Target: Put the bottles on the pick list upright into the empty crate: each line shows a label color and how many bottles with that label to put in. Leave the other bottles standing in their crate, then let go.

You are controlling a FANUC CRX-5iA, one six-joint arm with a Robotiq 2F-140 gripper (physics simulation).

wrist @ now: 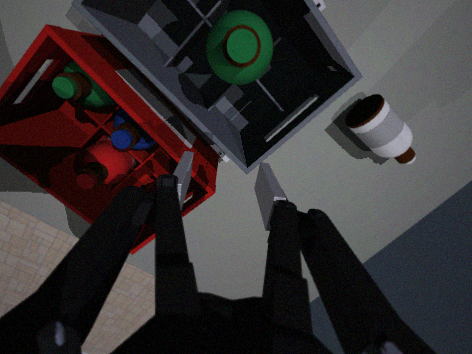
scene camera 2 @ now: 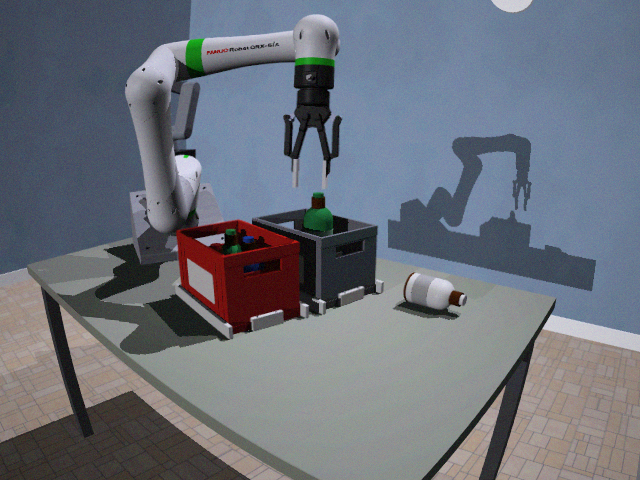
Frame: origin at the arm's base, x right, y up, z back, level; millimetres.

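Seen in the pictures: gripper, fingertip midpoint: (wrist: 225, 171) (scene camera 2: 310, 187).
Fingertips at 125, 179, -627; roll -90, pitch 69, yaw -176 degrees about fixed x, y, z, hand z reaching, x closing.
Note:
A point is followed by its place in that frame, as x, y, z.
My gripper (scene camera 2: 309, 186) @(125, 179, -627) (wrist: 225, 171) @(125, 179, -627) is partly open and empty, above a green bottle (scene camera 2: 317, 221) @(61, 85, -607) (wrist: 242, 46) @(30, 148, -589) and apart from it. This bottle stands upright in the dark grey crate (scene camera 2: 330, 268) @(128, -2, -685) (wrist: 210, 128) @(128, 63, -604); its lower part is hidden in the scene view. The red crate (scene camera 2: 263, 297) @(296, -33, -622) (wrist: 90, 62) @(131, 62, -443) holds a green bottle (scene camera 2: 231, 242) @(188, 35, -435) (wrist: 65, 86) @(173, 62, -425), a blue-capped bottle (scene camera 2: 249, 240) @(212, 58, -517) (wrist: 122, 139) @(203, 62, -508) and a red bottle (wrist: 117, 159) @(266, 11, -500). A white bottle (scene camera 2: 439, 293) @(35, -48, -927) (wrist: 395, 142) @(5, -27, -906) with a grey band lies on its side on the table. No readable pick list shows.
The crates stand side by side on the grey-green table (scene camera 2: 361, 382) @(395, -101, -916) (wrist: 310, 200) @(204, -101, -898). Low white stops (scene camera 2: 266, 320) @(302, -83, -632) sit along their bases. Thin dividers split both crates into compartments. The white bottle lies beyond the grey crate, towards the table's right edge in the scene view.

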